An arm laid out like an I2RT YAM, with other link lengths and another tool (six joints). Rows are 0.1 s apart.
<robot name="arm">
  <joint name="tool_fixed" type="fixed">
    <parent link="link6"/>
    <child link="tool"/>
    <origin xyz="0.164 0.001 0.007" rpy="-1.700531 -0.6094 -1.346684"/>
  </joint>
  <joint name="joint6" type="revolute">
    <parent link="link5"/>
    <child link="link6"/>
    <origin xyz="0.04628 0 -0.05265"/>
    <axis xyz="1 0 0"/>
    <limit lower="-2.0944" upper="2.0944"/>
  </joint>
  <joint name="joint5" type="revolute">
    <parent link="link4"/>
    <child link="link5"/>
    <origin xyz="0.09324 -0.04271 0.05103"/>
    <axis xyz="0 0 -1"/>
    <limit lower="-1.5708" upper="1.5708"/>
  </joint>
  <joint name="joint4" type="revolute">
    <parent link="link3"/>
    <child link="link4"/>
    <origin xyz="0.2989 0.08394 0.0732"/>
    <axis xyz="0 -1 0"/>
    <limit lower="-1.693" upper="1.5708"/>
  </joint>
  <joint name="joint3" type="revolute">
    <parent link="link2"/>
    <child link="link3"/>
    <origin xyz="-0.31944 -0.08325 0"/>
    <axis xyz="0 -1 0"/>
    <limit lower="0" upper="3.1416"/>
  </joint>
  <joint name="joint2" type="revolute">
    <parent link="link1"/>
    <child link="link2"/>
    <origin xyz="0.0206 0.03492 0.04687"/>
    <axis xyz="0 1 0"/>
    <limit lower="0" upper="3.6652"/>
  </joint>
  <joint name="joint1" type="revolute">
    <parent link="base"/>
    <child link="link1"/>
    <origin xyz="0 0 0.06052"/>
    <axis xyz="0 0 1"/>
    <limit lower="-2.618" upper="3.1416"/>
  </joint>
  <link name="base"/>
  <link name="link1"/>
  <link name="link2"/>
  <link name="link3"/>
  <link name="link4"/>
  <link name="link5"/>
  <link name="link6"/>
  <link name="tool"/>
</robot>
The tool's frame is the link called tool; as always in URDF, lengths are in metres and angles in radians.
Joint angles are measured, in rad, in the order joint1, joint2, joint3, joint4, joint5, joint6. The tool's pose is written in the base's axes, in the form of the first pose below.
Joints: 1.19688 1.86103 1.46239 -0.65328 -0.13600 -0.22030
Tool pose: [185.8 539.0 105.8], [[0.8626 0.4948 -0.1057], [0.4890 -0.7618 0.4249], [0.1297 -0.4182 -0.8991]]
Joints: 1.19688 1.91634 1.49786 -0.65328 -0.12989 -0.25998
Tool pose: [190.6 548.5 91.1], [[0.8445 0.5257 -0.1029], [0.5188 -0.7549 0.4012], [0.1333 -0.3922 -0.9102]]
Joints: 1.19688 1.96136 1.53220 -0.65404 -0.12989 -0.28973
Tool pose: [194.0 557.6 81.0], [[0.8293 0.5491 -0.1038], [0.5422 -0.7456 0.3875], [0.1354 -0.3776 -0.9160]]
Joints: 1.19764 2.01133 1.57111 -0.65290 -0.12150 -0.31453
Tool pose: [199.2 567.7 69.5], [[0.8169 0.5685 -0.0970], [0.5593 -0.7401 0.3734], [0.1405 -0.3593 -0.9226]]
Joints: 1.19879 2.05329 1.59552 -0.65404 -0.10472 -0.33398
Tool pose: [203.9 572.3 55.2], [[0.8086 0.5821 -0.0860], [0.5715 -0.7421 0.3502], [0.1400 -0.3323 -0.9327]]
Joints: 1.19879 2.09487 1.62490 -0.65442 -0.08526 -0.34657
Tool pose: [210.3 577.9 43.0], [[0.8045 0.5897 -0.0708], [0.5764 -0.7466 0.3322], [0.1431 -0.3081 -0.9405]]
